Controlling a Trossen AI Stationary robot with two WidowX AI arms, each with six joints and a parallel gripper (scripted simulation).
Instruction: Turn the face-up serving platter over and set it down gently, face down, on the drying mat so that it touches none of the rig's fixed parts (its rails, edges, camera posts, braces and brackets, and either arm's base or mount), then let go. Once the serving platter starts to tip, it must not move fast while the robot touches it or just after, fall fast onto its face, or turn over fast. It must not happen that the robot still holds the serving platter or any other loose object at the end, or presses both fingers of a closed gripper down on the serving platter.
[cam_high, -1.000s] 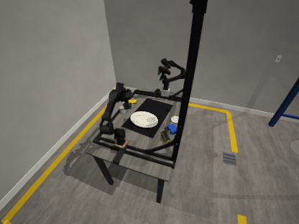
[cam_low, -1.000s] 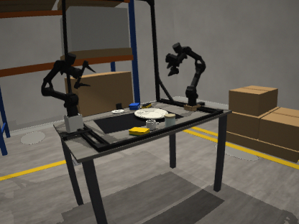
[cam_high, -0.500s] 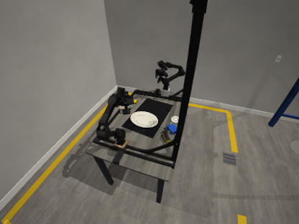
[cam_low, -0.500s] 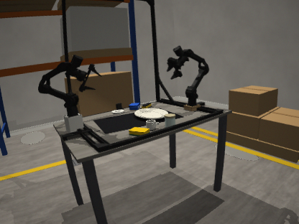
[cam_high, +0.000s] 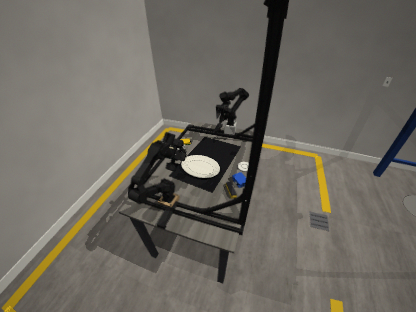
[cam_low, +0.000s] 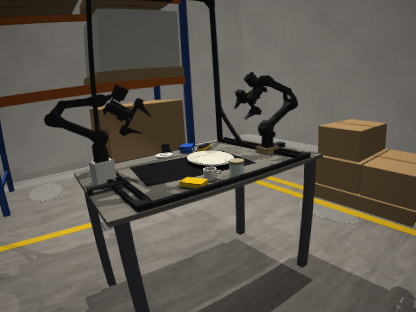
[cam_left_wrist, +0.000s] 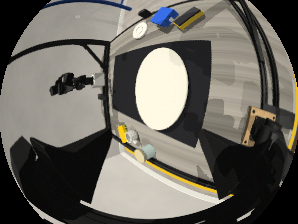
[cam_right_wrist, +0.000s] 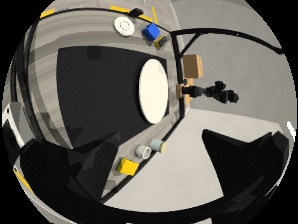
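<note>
My right gripper is now 2 cm past the white serving platter, 36 cm to the right of it and 25 cm above it. Round my right hand: yellow sponge (28 cm ahead, 14 cm to the left, 25 cm below); then black drying mat (2 cm behind, 24 cm to the left, 27 cm below); then mug (24 cm ahead, 24 cm to the left, 24 cm below).
Now: left hand 1 cm past the white serving platter, 21 cm to the left of it and 26 cm above it. Also, from my left hand: black drying mat 1 cm behind, 32 cm to the right, 27 cm below; mug 25 cm ahead, 33 cm to the right, 24 cm below; yellow-black item 31 cm behind, 12 cm to the right, 25 cm below.
</note>
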